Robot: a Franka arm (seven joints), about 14 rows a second.
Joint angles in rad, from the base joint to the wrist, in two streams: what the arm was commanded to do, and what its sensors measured. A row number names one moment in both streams.
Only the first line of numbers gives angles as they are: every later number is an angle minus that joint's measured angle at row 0.
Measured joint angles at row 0: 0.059, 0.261, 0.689, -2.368, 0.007, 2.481, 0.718
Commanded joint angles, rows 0 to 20: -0.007, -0.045, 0.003, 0.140, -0.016, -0.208, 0.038; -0.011, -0.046, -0.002, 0.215, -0.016, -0.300, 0.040; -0.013, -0.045, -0.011, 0.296, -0.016, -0.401, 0.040; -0.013, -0.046, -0.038, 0.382, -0.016, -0.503, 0.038; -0.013, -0.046, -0.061, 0.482, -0.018, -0.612, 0.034; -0.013, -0.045, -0.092, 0.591, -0.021, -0.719, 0.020; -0.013, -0.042, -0.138, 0.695, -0.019, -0.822, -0.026; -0.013, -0.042, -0.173, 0.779, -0.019, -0.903, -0.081; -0.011, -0.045, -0.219, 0.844, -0.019, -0.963, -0.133; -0.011, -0.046, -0.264, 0.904, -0.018, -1.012, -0.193; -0.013, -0.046, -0.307, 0.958, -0.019, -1.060, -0.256; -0.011, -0.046, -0.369, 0.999, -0.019, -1.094, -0.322; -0.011, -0.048, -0.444, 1.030, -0.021, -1.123, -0.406; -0.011, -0.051, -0.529, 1.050, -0.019, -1.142, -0.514; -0.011, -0.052, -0.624, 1.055, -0.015, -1.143, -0.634; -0.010, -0.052, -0.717, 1.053, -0.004, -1.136, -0.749; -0.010, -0.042, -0.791, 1.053, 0.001, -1.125, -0.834; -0.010, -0.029, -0.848, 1.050, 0.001, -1.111, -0.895; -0.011, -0.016, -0.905, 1.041, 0.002, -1.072, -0.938; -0.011, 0.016, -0.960, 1.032, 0.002, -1.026, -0.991; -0.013, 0.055, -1.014, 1.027, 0.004, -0.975, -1.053
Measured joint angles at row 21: -0.028, -0.014, -0.933, 1.014, -0.010, -1.039, -0.959
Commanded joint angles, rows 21 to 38: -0.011, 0.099, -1.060, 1.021, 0.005, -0.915, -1.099; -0.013, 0.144, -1.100, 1.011, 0.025, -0.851, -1.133; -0.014, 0.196, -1.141, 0.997, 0.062, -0.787, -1.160; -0.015, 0.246, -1.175, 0.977, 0.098, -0.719, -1.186; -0.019, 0.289, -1.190, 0.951, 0.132, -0.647, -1.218; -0.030, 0.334, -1.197, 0.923, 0.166, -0.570, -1.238; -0.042, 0.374, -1.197, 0.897, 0.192, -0.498, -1.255; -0.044, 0.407, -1.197, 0.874, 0.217, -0.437, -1.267; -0.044, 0.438, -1.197, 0.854, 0.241, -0.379, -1.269; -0.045, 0.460, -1.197, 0.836, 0.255, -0.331, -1.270; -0.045, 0.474, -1.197, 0.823, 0.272, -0.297, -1.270; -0.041, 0.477, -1.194, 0.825, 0.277, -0.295, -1.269; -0.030, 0.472, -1.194, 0.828, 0.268, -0.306, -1.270; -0.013, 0.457, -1.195, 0.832, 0.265, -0.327, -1.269; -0.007, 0.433, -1.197, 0.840, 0.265, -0.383, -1.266; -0.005, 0.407, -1.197, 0.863, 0.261, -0.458, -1.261; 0.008, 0.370, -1.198, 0.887, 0.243, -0.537, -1.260; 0.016, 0.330, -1.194, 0.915, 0.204, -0.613, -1.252
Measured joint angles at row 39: -0.001, 0.427, -1.192, 0.895, 0.240, -0.484, -1.246
